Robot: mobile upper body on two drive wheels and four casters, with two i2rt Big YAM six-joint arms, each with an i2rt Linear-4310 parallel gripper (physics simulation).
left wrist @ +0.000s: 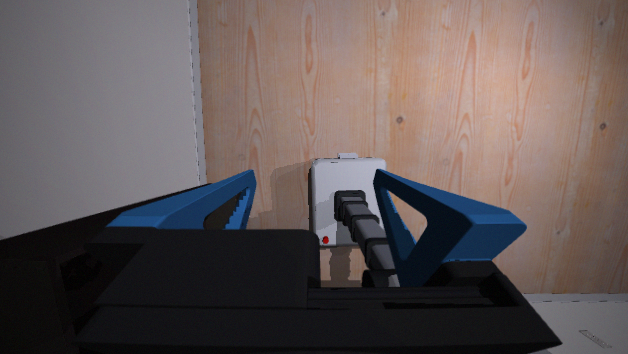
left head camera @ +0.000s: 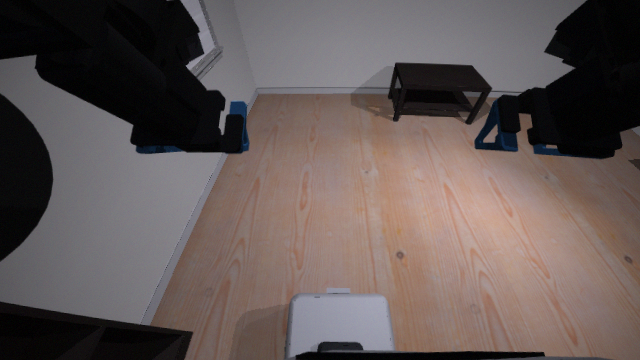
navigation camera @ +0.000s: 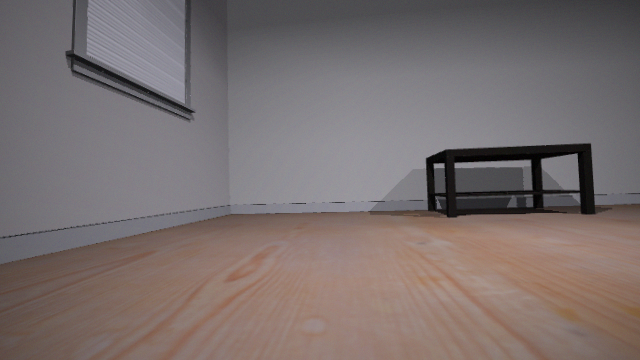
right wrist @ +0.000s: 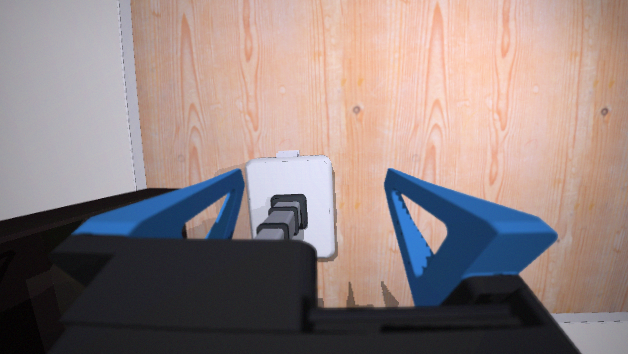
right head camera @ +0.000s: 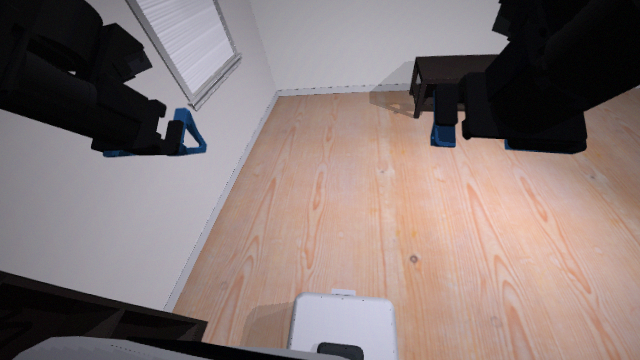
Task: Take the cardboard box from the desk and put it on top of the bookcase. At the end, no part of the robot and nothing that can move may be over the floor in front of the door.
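Frame: origin at the left arm's base, x left, y back, z up, level; metres.
Seen in the pictures: left gripper, fingertip midpoint: [left wrist: 314, 176] [left head camera: 218, 146] [right head camera: 182, 149]; right gripper, fingertip midpoint: [left head camera: 505, 147] [right wrist: 314, 176] [right head camera: 468, 142].
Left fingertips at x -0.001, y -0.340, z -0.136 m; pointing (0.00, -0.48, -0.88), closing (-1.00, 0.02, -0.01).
A point is followed by its place in that frame.
My left gripper [left head camera: 200, 151] [right head camera: 155, 151] [left wrist: 314, 176] {x -0.001, y -0.340, z -0.136 m} is open and empty, high above the floor. My right gripper [left head camera: 525, 148] [right head camera: 485, 145] {x -0.447, y -0.335, z -0.139 m} [right wrist: 314, 176] {x -0.447, y -0.335, z -0.139 m} is open and empty at about the same height. The dark brown bookcase [left head camera: 50, 315] {x 0.647, y -0.113, z -0.571 m} [right head camera: 100, 302] {x 0.647, y -0.109, z -0.665 m} [left wrist: 100, 220] {x 0.823, y -0.130, z -0.589 m} [right wrist: 75, 212] {x 0.731, y -0.126, z -0.795 m} shows in part, at the lower left of both head views and the left side of both wrist views, against the left wall. Some open compartments show; most of its top is cut off. The cardboard box, the desk and the door do not show clearly in any view.
A low dark table [left head camera: 440, 75] {x -1.397, y -2.389, z -0.960 m} [right head camera: 450, 65] {x -1.272, y -2.449, z -0.960 m} [navigation camera: 520, 150] {x -1.405, y -2.149, z -0.987 m} with a lower shelf stands near the far wall, right of centre. A window [left head camera: 205, 30] {x 0.861, y -2.129, z -0.405 m} [right head camera: 190, 40] {x 0.880, y -1.702, z -0.276 m} [navigation camera: 135, 45] {x 0.879, y -1.727, z -0.361 m} is on the left wall. My white base [left head camera: 340, 320] {x -0.230, y -0.194, z -1.150 m} [right head camera: 345, 320] {x -0.243, y -0.203, z -1.150 m} [left wrist: 325, 175] {x -0.061, y -0.212, z -1.150 m} [right wrist: 320, 180] {x -0.419, y -0.179, z -1.150 m} stands on the wooden floor [left head camera: 350, 200] {x -0.357, y -1.079, z -1.410 m} [navigation camera: 320, 280] {x -0.175, y -0.992, z -1.410 m}.
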